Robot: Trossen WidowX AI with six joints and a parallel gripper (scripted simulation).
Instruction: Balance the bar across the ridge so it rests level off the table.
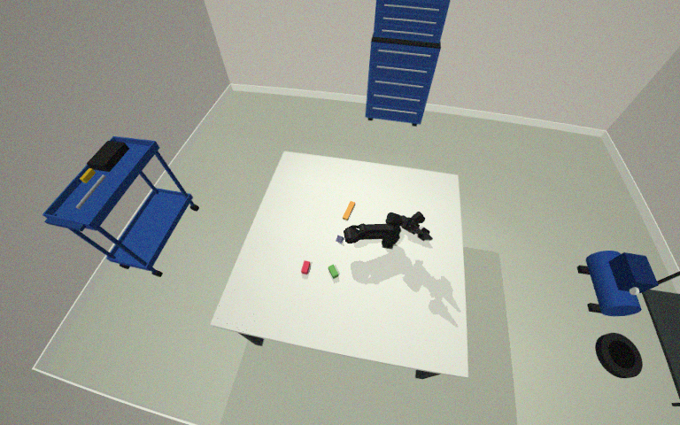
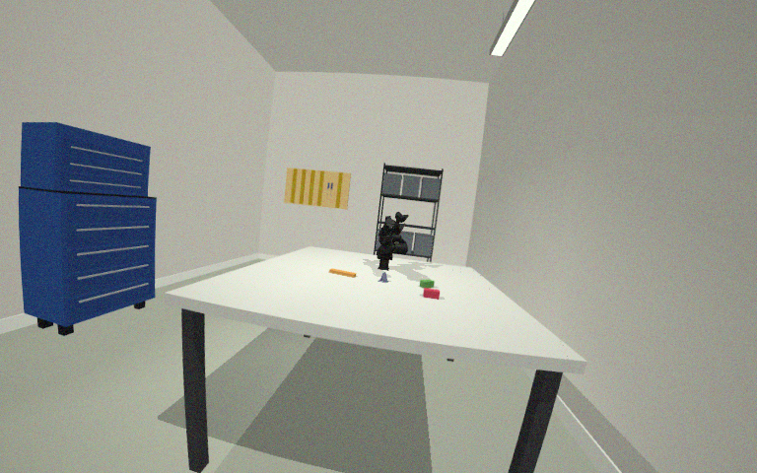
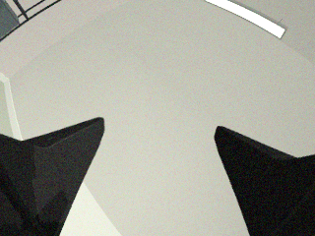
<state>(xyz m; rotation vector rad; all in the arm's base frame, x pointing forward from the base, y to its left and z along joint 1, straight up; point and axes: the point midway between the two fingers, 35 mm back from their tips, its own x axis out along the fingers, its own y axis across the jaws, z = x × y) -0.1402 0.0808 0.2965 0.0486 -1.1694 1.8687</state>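
My gripper tip is now 430 mm short of the orange bar, 300 mm above it and 290 mm to the left of it. Round my gripper tip: red block (600 mm ahead, 300 mm below, 140 mm to the left); green block (440 mm ahead, 300 mm below, 140 mm to the left).
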